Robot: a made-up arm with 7 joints. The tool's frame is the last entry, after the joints. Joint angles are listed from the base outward.
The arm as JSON. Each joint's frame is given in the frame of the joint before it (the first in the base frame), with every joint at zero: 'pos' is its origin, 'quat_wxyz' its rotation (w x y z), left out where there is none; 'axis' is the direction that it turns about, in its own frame. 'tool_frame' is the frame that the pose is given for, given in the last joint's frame.
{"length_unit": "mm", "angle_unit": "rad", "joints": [
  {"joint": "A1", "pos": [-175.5, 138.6, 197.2], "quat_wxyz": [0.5, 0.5, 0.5, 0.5], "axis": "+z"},
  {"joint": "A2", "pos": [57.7, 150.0, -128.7], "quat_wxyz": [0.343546, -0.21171, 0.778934, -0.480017], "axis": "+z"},
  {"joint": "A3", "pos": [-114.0, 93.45, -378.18], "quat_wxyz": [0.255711, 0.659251, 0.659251, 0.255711], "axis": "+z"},
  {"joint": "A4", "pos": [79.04, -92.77, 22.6], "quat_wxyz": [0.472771, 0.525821, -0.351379, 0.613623], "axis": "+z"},
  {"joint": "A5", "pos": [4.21, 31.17, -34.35], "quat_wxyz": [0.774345, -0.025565, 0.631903, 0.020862], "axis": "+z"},
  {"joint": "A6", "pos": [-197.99, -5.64, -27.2], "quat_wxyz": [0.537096, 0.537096, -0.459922, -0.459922], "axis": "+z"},
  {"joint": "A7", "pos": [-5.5, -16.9, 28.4], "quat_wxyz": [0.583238, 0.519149, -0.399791, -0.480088], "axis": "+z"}
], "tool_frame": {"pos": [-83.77, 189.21, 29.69], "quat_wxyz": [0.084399, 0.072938, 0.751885, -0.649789]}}
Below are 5 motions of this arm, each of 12 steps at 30 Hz.
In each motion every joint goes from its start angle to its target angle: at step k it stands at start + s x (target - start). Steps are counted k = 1, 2, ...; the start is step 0. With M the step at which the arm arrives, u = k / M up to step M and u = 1 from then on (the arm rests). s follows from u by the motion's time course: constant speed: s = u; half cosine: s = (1 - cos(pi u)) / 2; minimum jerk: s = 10 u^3 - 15 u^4 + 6 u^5.
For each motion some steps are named. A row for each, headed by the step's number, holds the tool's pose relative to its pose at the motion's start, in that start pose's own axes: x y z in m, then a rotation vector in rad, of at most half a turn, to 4 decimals.
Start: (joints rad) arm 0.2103 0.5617 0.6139 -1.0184 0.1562 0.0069 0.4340
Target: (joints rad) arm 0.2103 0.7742 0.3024 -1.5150 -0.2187 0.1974 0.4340
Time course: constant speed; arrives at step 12
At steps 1, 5, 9, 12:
1: -0.0175 -0.0199 0.0048 -0.0405 0.0425 0.0493
5: -0.0686 -0.0971 0.0332 -0.1868 0.1946 0.2602
9: -0.0905 -0.1639 0.0675 -0.3019 0.3170 0.4905
12: -0.0913 -0.2026 0.0904 -0.3629 0.3888 0.6731

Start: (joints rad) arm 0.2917 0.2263 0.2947 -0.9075 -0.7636 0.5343 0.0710
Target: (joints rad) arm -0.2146 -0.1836 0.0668 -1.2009 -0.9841 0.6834 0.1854
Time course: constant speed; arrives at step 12
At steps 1, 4, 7, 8, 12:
1: -0.0150 0.0157 0.0097 0.0026 -0.0023 0.0006
4: -0.0603 0.0592 0.0427 0.0102 -0.0071 0.0022
7: -0.1054 0.0972 0.0813 0.0180 -0.0090 0.0041
8: -0.1202 0.1087 0.0952 0.0206 -0.0090 0.0049
12: -0.1781 0.1486 0.1556 0.0321 -0.0063 0.0097

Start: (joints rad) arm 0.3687 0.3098 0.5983 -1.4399 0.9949 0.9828 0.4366
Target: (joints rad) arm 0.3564 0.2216 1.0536 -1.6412 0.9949 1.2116 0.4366
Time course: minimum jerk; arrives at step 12
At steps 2, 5, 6, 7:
2: 0.0020 0.0052 0.0000 0.0083 -0.0029 0.0060
5: 0.0192 0.0503 0.0028 0.0795 -0.0324 0.0590
6: 0.0277 0.0723 0.0060 0.1138 -0.0498 0.0851
7: 0.0362 0.0941 0.0104 0.1476 -0.0691 0.1112

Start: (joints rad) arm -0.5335 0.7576 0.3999 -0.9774 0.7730 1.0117 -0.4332
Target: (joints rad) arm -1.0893 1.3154 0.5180 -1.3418 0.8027 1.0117 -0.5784
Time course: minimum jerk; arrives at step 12
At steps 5, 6, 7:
5: -0.1675 -0.0970 -0.1175 -0.1924 0.3875 -0.0087
6: -0.2464 -0.1373 -0.1437 -0.2780 0.5611 -0.0033
7: -0.3239 -0.1755 -0.1543 -0.3644 0.7352 0.0076

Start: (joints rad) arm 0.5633 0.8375 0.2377 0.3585 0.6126 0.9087 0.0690
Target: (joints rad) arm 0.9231 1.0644 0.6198 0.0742 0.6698 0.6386 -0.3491
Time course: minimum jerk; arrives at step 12
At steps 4, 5, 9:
4: -0.0013 0.0427 0.0138 0.0332 0.1115 0.1262
5: -0.0040 0.0674 0.0259 0.0494 0.1834 0.2091
9: -0.0227 0.1385 0.0962 0.0704 0.4665 0.5440

